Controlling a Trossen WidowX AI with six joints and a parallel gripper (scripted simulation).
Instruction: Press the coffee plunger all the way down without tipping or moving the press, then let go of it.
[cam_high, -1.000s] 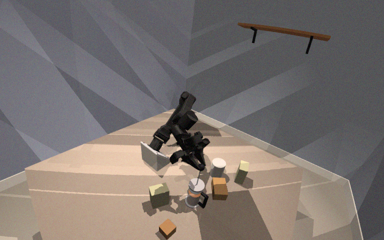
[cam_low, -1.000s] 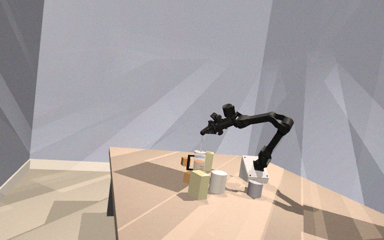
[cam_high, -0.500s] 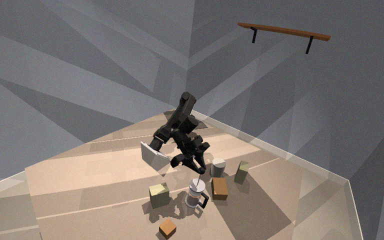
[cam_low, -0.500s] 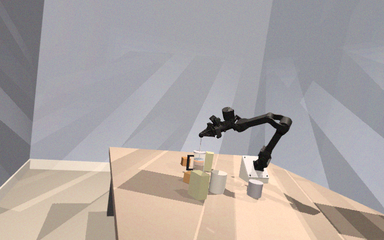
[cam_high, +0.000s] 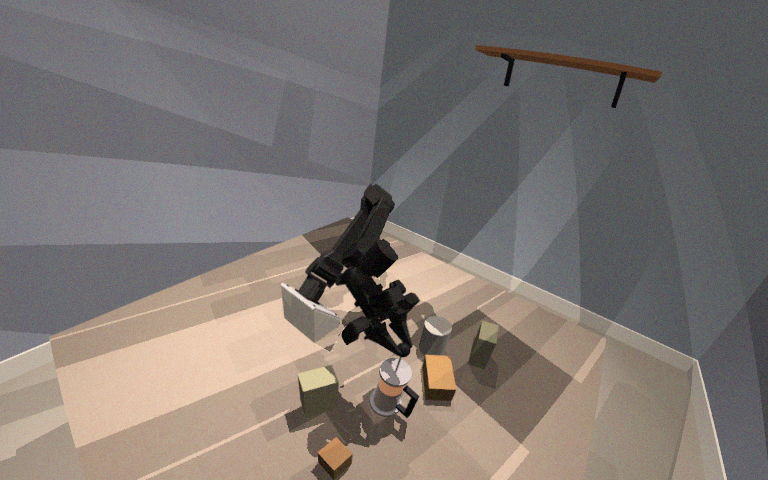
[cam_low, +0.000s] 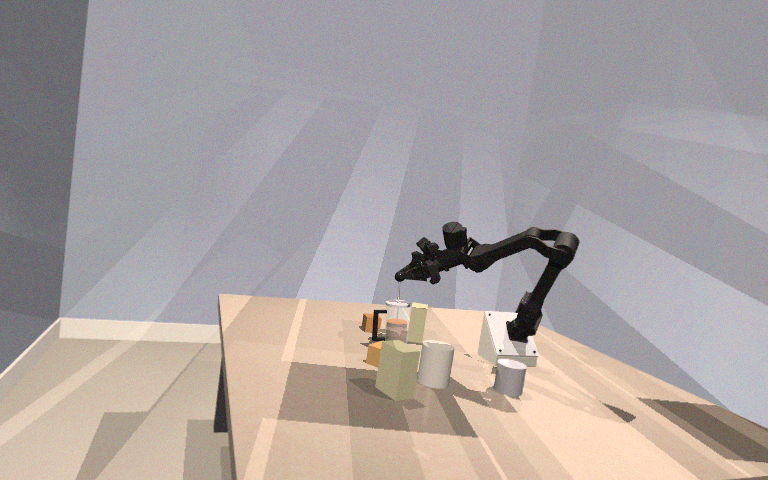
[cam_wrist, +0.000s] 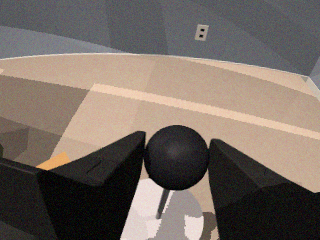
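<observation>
Right now my gripper tip is 11 cm above the glass coffee press. Also, from my gripper tip: small orange cube 1 cm ahead, 19 cm to the right, 19 cm below; then pale cylinder 6 cm behind, 24 cm to the left, 17 cm below; then orange block 3 cm ahead, 15 cm to the left, 19 cm below.
</observation>
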